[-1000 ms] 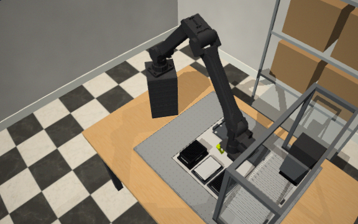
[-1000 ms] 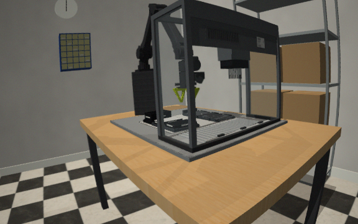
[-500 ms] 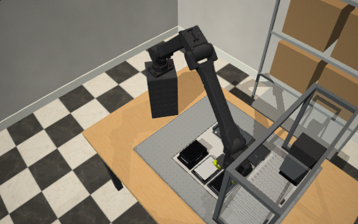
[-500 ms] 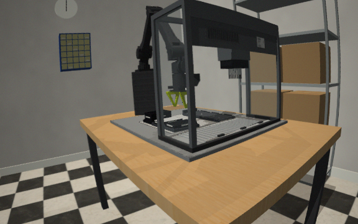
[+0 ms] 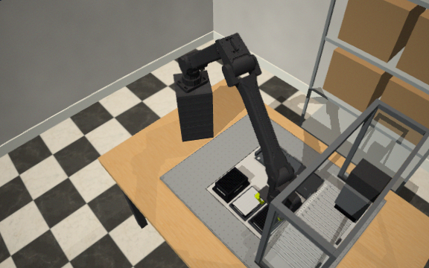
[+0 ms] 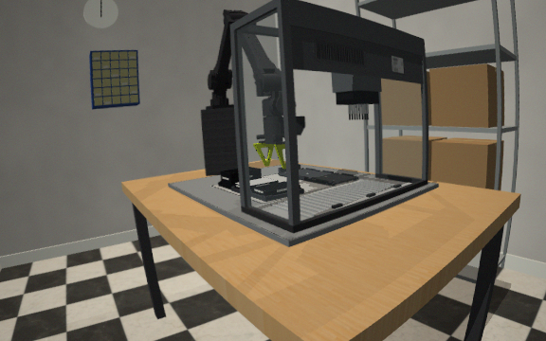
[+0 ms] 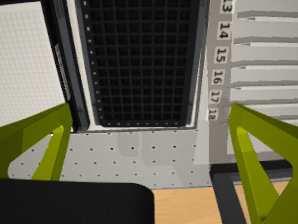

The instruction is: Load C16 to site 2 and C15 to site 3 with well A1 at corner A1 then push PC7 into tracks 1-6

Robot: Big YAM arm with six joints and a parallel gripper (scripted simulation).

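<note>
The black 96-well plate C15 is 7 cm below my hand and 1 cm behind it. From my hand the other things lie so: plate nest S2 (11 cm behind, 9 cm below, 1 cm to the right); plate nest S3 (9 cm below, 1 cm behind); dark grey carrier PC7 (25 cm to the left, 12 cm behind, 8 cm below).
</note>
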